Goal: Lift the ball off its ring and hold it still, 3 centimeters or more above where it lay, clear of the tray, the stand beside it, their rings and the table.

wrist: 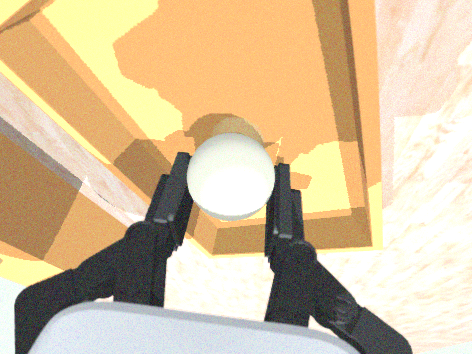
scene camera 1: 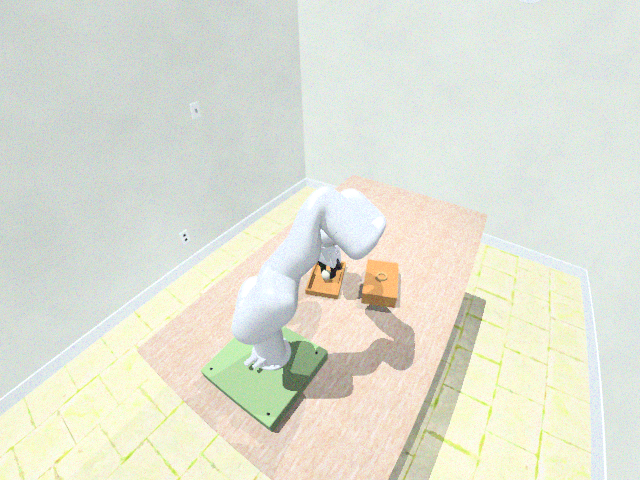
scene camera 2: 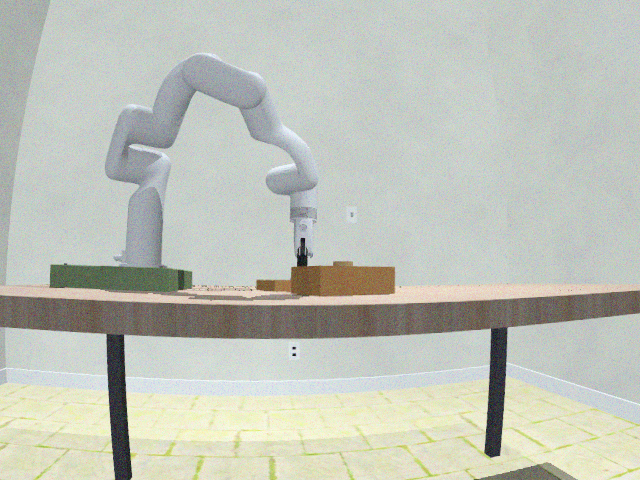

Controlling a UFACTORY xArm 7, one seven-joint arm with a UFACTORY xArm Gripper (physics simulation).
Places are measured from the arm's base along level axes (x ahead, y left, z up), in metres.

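Pixels of known places: gripper, fingertip midpoint: (wrist: pixel 232 174) (scene camera 1: pixel 328 275); arm's base, origin of the base link: (scene camera 1: pixel 271 352) (scene camera 2: pixel 143 268).
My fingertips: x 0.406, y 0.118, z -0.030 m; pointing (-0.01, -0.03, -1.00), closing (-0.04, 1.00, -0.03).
Note:
For each thing: its top centre in the pictures, then the offset to it from my fingertips. "spot": a spot on its surface instead.
- white ball, middle of its top: (wrist: pixel 223 214) (scene camera 1: pixel 326 271) 0.011 m back, 0.000 m left, 0.032 m up
- orange tray, middle of its top: (wrist: pixel 230 172) (scene camera 2: pixel 297 280) (scene camera 1: pixel 326 275) 0.011 m back, 0.001 m right, 0.008 m up
- ball's ring, surface spot: (wrist: pixel 236 124) spot: 0.025 m back, 0.002 m right, 0.011 m down
- empty ring, surface spot: (scene camera 2: pixel 342 263) spot: 0.096 m ahead, 0.215 m right, 0.046 m up
The white ball (scene camera 1: pixel 325 275) (wrist: pixel 231 176) is between the two black fingers, which touch its sides in the wrist view. My gripper (scene camera 1: pixel 328 271) (wrist: pixel 232 174) is shut on the ball, pointing down into the orange tray (scene camera 1: pixel 322 295) (scene camera 2: pixel 272 284) (wrist: pixel 369 150). Part of the ball's ring (wrist: pixel 236 124) shows just behind and under the ball; the ball looks low, at the ring, and any gap beneath it is hidden. In scene camera 2 the ball and fingertips are hidden behind the orange stand (scene camera 1: pixel 379 299) (scene camera 2: pixel 356 281) (wrist: pixel 30 205).
The stand is close to the right of the tray in scene camera 1 and is taller. An empty ring (scene camera 1: pixel 382 273) (scene camera 2: pixel 342 263) sits on its top. The tray's raised walls surround the fingers. The arm's green base plate (scene camera 1: pixel 248 384) (scene camera 2: pixel 113 277) is on the wooden table (scene camera 1: pixel 361 423) (scene camera 2: pixel 413 315).

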